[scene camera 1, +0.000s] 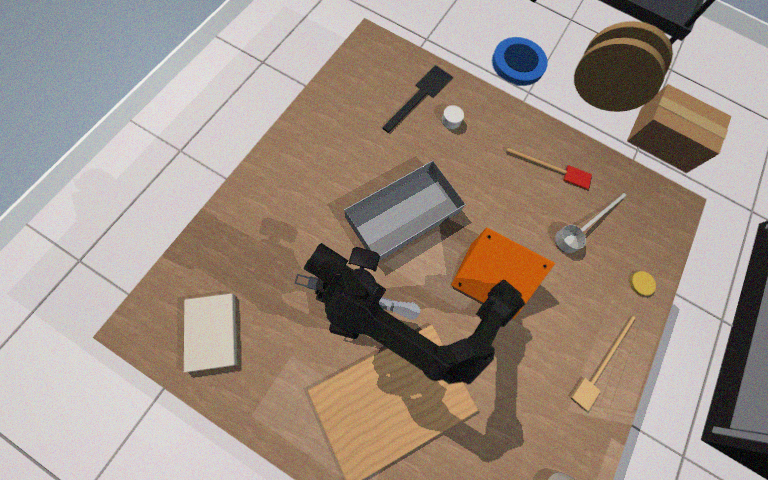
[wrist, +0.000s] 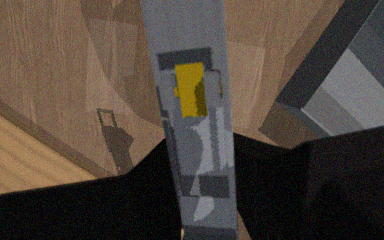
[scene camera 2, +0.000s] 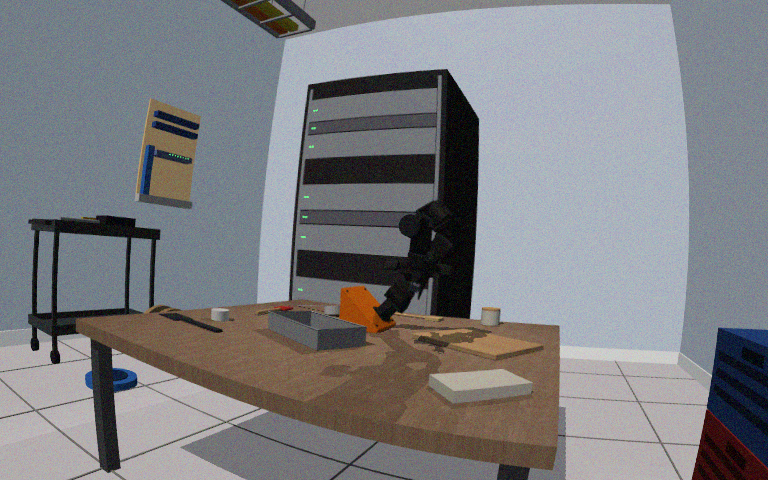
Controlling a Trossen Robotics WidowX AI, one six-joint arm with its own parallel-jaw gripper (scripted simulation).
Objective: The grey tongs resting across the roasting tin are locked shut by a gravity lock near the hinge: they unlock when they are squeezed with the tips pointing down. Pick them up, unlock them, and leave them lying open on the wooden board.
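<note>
My own gripper is there in the pictures, and the wrist view has it too. I can see a block, and along with it a black spatula and a wooden spatula. A yellow lock piece is in the pictures as well, and so is a grey roasting tin.
</note>
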